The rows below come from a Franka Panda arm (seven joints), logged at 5 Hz.
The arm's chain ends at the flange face. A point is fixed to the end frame.
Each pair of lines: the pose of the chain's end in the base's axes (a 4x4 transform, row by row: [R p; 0 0 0 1], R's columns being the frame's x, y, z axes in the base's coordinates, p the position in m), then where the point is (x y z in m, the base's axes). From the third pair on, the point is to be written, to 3 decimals.
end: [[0.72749, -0.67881, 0.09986, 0.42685], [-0.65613, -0.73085, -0.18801, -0.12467], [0.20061, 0.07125, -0.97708, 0.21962], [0, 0, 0, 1]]
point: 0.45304 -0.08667 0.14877
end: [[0.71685, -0.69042, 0.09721, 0.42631], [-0.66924, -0.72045, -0.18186, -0.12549], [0.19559, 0.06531, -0.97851, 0.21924], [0, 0, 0, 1]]
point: 0.45313 -0.08735 0.14869
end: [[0.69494, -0.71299, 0.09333, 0.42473], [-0.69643, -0.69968, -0.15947, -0.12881], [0.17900, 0.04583, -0.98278, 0.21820], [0, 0, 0, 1]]
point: 0.453 -0.090 0.149
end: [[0.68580, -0.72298, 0.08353, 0.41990], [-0.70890, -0.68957, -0.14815, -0.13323], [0.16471, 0.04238, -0.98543, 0.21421], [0, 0, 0, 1]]
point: 0.448 -0.094 0.145
